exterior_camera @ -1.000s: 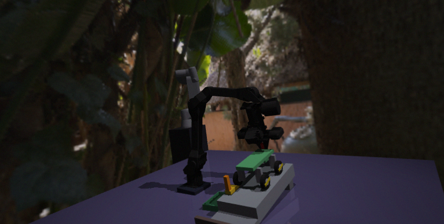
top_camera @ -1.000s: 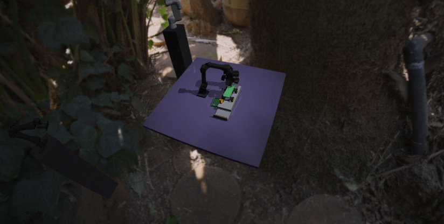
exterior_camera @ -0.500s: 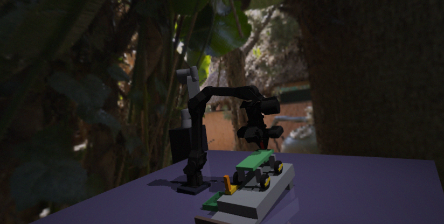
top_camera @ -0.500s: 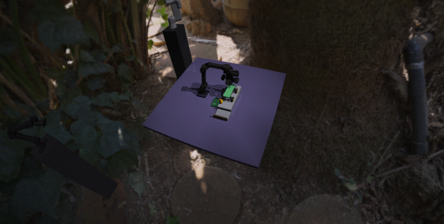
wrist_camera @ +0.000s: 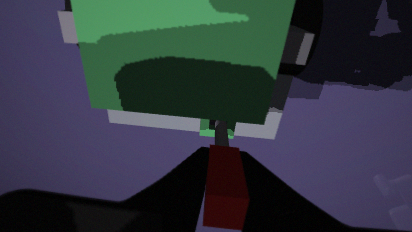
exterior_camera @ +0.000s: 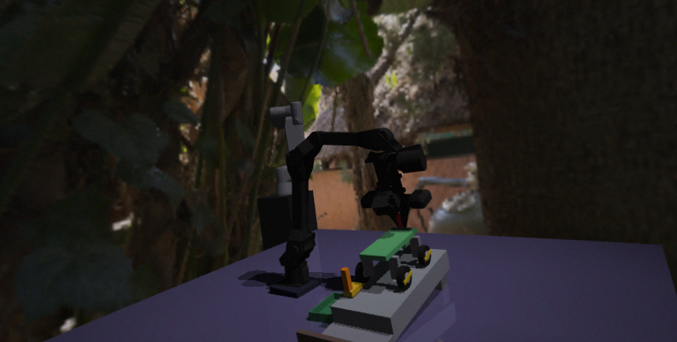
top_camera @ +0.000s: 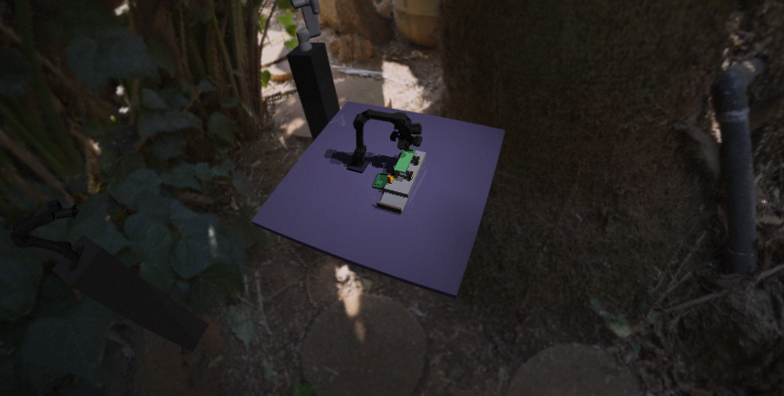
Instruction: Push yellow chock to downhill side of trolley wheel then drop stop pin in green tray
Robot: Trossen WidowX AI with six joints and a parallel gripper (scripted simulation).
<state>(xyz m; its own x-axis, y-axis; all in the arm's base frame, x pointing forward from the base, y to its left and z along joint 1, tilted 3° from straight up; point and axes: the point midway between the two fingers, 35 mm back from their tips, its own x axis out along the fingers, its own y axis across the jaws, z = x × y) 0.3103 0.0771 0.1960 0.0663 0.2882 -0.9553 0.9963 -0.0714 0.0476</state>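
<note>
Right now my gripper tip is 5 cm past the yellow chock, 21 cm to the left of it and 8 cm above it. Round my gripper tip: brown strip 38 cm to the right, 13 cm below; stop pin right at my gripper tip; green-decked trolley 1 cm ahead, 11 cm to the right, 5 cm below.
</note>
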